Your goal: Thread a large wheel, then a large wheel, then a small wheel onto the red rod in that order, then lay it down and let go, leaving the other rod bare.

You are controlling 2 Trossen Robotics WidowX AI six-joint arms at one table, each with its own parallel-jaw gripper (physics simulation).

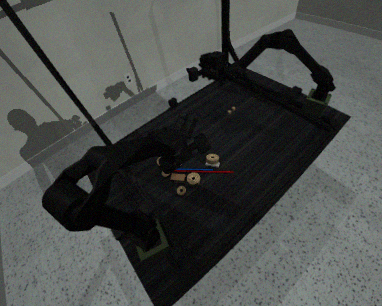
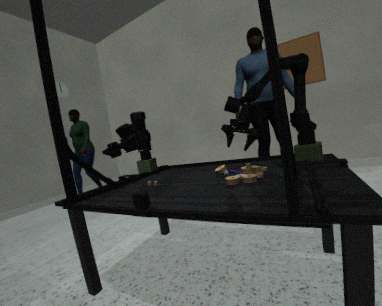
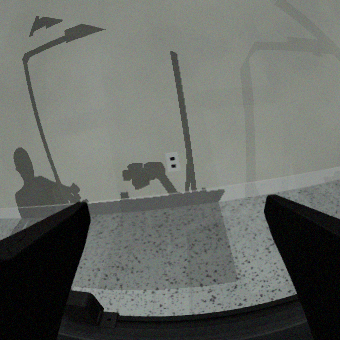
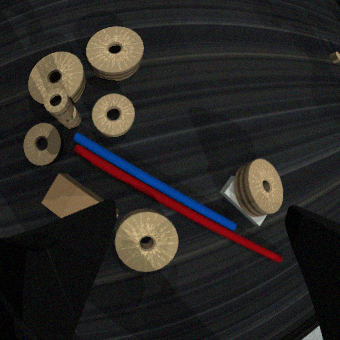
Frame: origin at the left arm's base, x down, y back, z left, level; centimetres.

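Seen in the pictures: left gripper, fingertip midpoint: [image 1: 192, 66] [image 2: 110, 149] [image 3: 178, 209]; right gripper, fingertip midpoint: [image 1: 189, 157] [image 2: 236, 149] [image 4: 204, 213]; left arm's base at its link origin: [image 1: 319, 96] [image 2: 146, 159]; right arm's base at its link origin: [image 1: 149, 238] [image 2: 307, 143].
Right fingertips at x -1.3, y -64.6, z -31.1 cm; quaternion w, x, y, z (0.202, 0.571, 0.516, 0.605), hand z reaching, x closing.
Note:
Offsets run from my right fingertips to a thing's top centre.
The red rod {dx +10.5, dy +2.1, dz +3.7 cm} [image 1: 225, 172] [image 4: 200, 220] lies on the table beside the shorter blue rod {dx +10.5, dy +0.2, dz -0.8 cm} [image 1: 200, 169] [image 4: 165, 188]; both are bare. Large wheels {dx +9.4, dy +2.0, dz -14.8 cm} [image 4: 100, 55] {dx +9.4, dy -4.4, dz -14.5 cm} [image 4: 70, 67] {dx +9.4, dy -3.3, dz +3.0 cm} [image 4: 130, 250] lie flat around them, and another large wheel {dx +7.3, dy +9.1, dz +4.2 cm} [image 1: 212, 157] [image 4: 252, 187] leans on a white block {dx +10.3, dy +7.7, dz +5.1 cm} [image 1: 213, 165] [image 4: 259, 220]. Small wheels {dx +10.2, dy -0.7, dz -8.7 cm} [image 4: 101, 117] {dx +10.2, dy -8.0, dz -9.3 cm} [image 4: 31, 145] {dx +10.2, dy -10.4, dz +1.9 cm} [image 1: 181, 194] lie nearby. My right gripper [image 2: 238, 146] [image 4: 204, 213] is open and empty above the rods. My left gripper [image 2: 106, 152] [image 3: 178, 209] is open and empty, facing the wall.
A wooden block {dx +8.5, dy -7.0, dz -2.5 cm} [image 1: 178, 177] [image 4: 70, 197] lies near the rods' end. A small upright cylinder {dx +5.5, dy -4.5, dz -10.3 cm} [image 4: 66, 114] stands beside the large and small wheels. Two tiny wooden pieces {dx +9.7, dy +43.8, dz -5.2 cm} [image 1: 232, 110] [image 2: 152, 183] lie farther off. Black posts [image 2: 280, 100] rise at the table's edges.

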